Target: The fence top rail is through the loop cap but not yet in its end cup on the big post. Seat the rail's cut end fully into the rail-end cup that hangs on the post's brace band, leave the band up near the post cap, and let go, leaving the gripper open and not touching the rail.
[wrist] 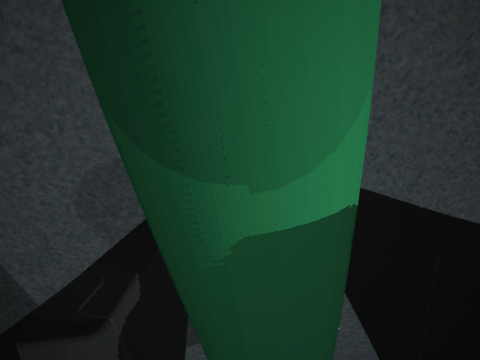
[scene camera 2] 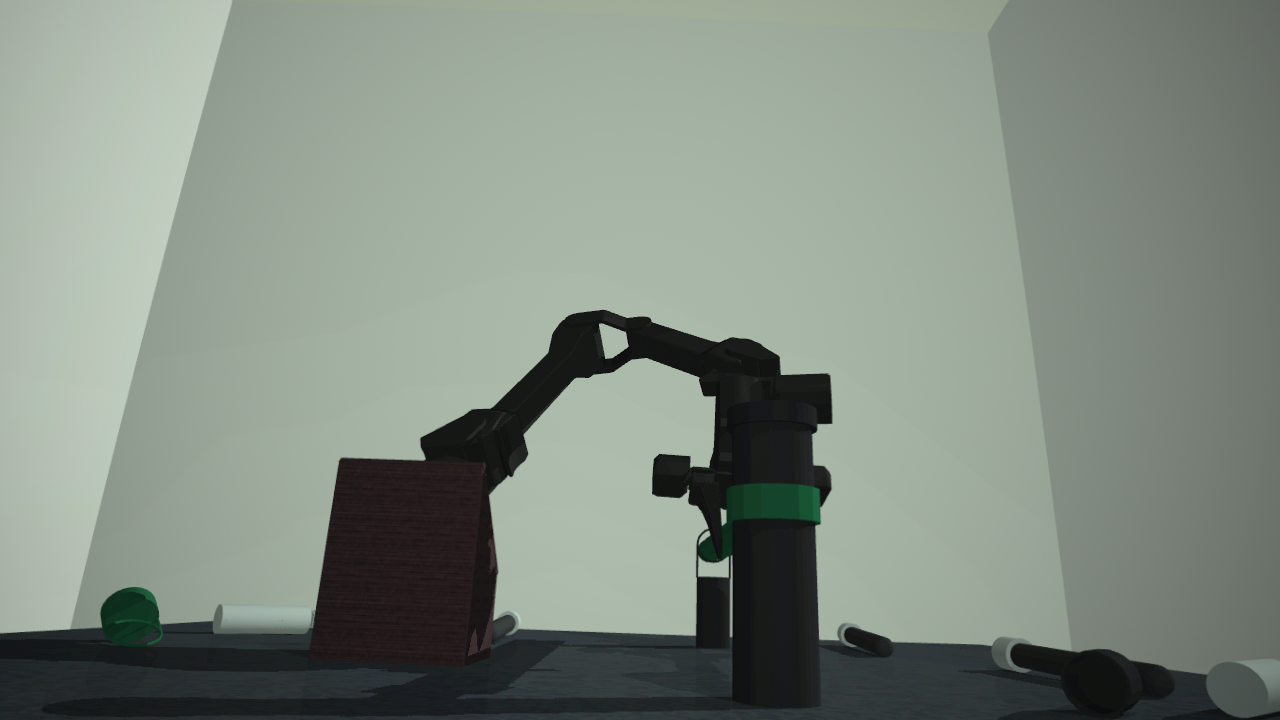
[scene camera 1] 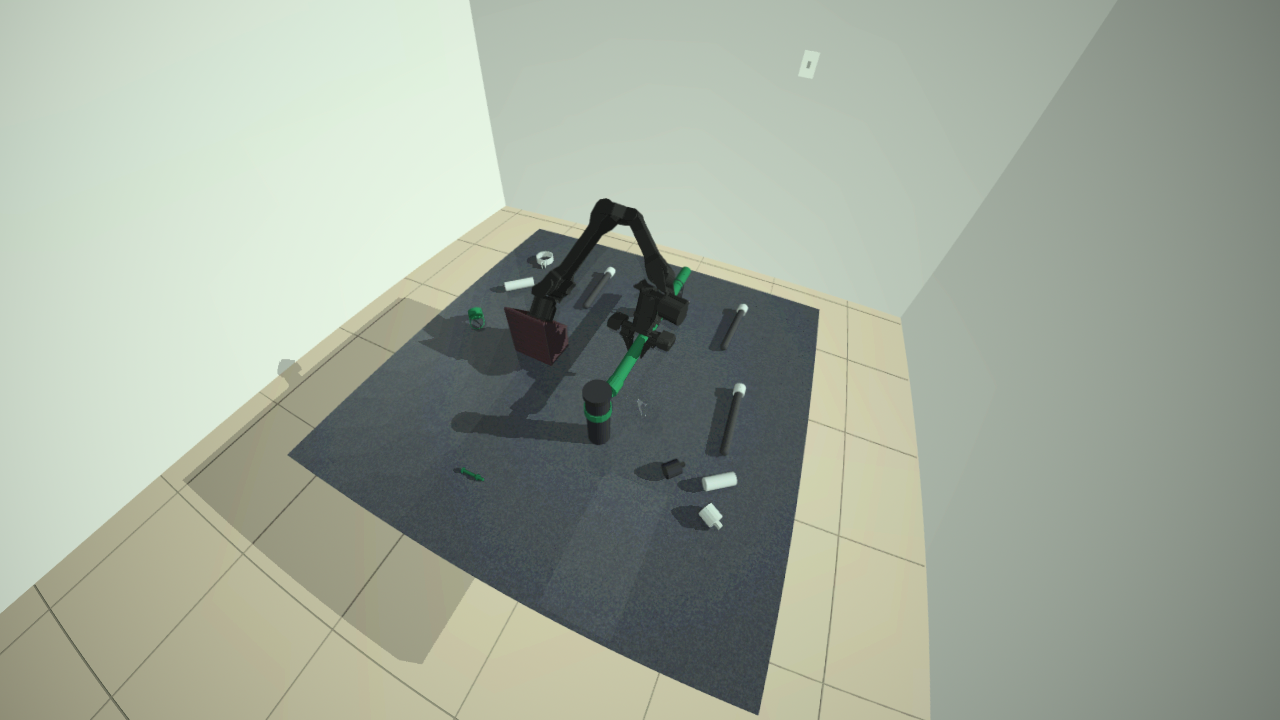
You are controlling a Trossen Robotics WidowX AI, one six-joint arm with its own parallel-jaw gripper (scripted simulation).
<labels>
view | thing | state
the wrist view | my gripper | -
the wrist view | green top rail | -
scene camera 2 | my gripper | -
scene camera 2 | green cap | -
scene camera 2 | band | -
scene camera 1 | my gripper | -
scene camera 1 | green top rail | -
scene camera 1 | black post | -
</labels>
